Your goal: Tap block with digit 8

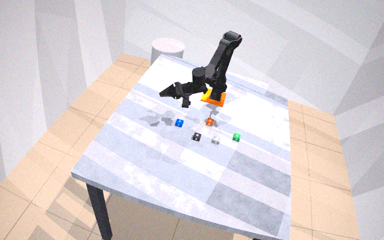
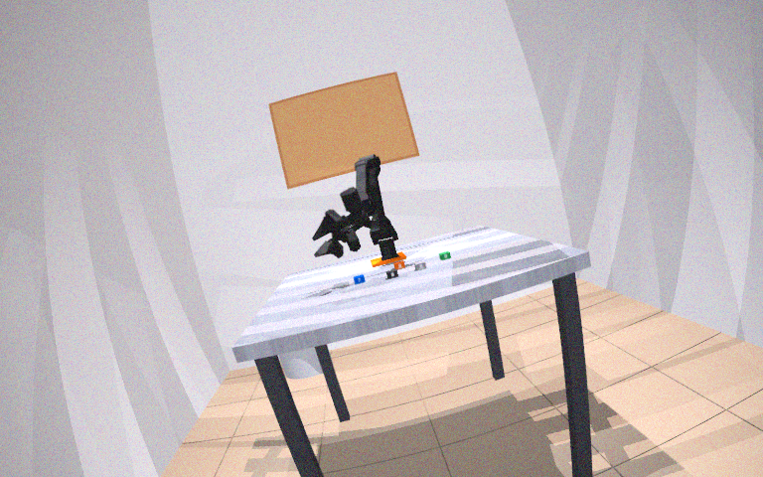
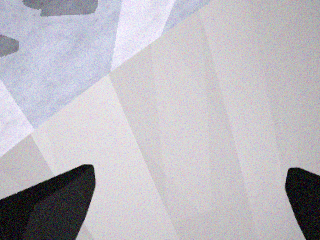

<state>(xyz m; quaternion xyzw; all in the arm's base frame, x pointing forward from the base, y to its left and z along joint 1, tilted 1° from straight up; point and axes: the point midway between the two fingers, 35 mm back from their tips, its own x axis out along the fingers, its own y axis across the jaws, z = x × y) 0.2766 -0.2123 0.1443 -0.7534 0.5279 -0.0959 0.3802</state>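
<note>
The black block is 60 mm ahead of my gripper tip, 210 mm to the left of it and 130 mm below it. The rest, counted from my gripper tip: orange block (70 mm behind, 250 mm to the left, 130 mm below); green block (10 mm behind, 400 mm to the left, 130 mm below); blue block (110 mm to the left, 130 mm below).
</note>
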